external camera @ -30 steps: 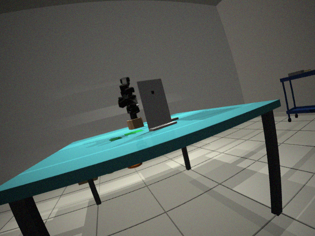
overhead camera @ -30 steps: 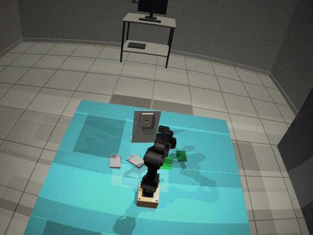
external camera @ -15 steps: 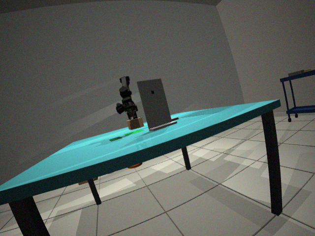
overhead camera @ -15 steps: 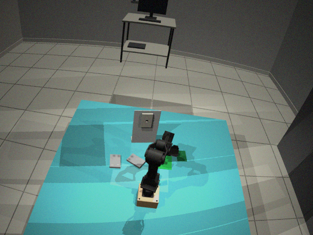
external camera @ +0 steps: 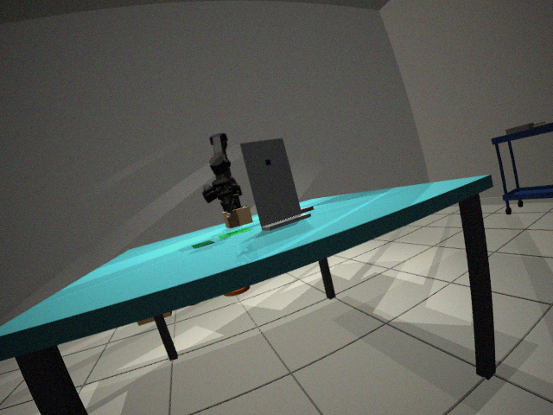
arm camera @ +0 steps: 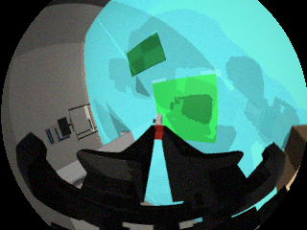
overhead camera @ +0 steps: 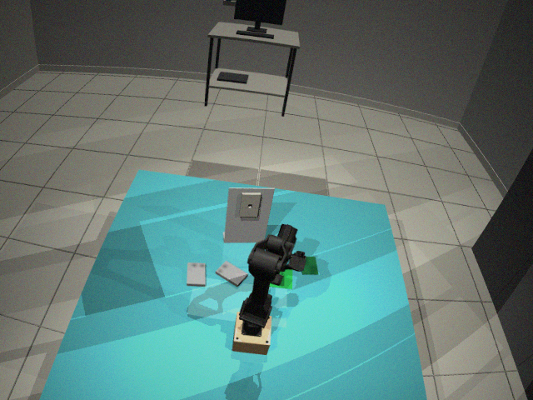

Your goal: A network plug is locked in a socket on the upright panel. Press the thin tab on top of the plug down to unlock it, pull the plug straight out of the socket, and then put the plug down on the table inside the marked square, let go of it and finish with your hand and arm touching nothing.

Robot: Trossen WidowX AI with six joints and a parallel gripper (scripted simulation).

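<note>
My gripper tip is now 10 mm past the bright green marked square and 80 mm above it. The rest, counted from my gripper tip: grey upright panel: 160 mm ahead, 150 mm to the left, 50 mm above.
</note>
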